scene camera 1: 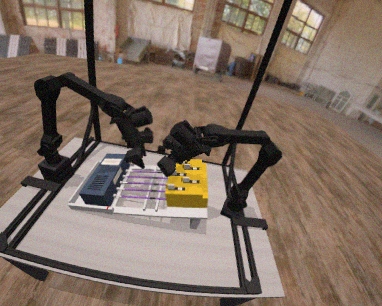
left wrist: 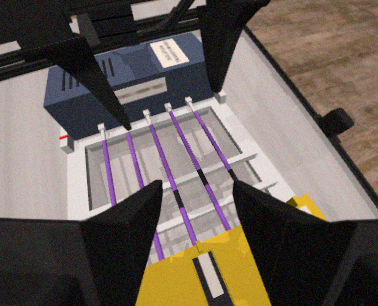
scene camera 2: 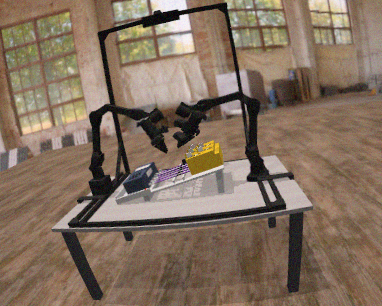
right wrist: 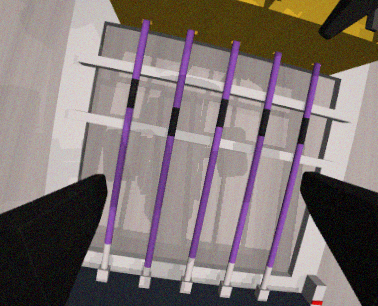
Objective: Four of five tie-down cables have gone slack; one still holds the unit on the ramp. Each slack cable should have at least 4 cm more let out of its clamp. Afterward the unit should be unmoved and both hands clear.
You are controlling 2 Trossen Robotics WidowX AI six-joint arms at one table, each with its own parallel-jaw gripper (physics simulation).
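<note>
The dark blue unit (scene camera 1: 100,184) (scene camera 2: 140,180) (left wrist: 185,87) (right wrist: 165,298) sits at the low end of the white ramp (scene camera 1: 135,211) (left wrist: 77,185) (right wrist: 65,90). Several purple cables (left wrist: 162,160) (right wrist: 215,145), each with a black band in the right wrist view, run from its white connectors to the yellow clamp block (scene camera 1: 187,199) (scene camera 2: 205,163) (left wrist: 165,285) (right wrist: 225,30). They look nearly straight; which are slack I cannot tell. My left gripper (scene camera 1: 167,166) (scene camera 2: 179,145) (left wrist: 197,186) is partly open and empty above the block's cable side. My right gripper (scene camera 1: 136,160) (scene camera 2: 164,149) (right wrist: 205,182) is wide open and empty above the cables near the unit.
A white lever in a black slot (left wrist: 210,274) lies on the block's top, below my left fingers. White crossbars (right wrist: 200,139) span the ramp opening under the cables. A small post with a red mark (left wrist: 66,144) (right wrist: 315,289) stands at the unit's corner. The two grippers are close together.
</note>
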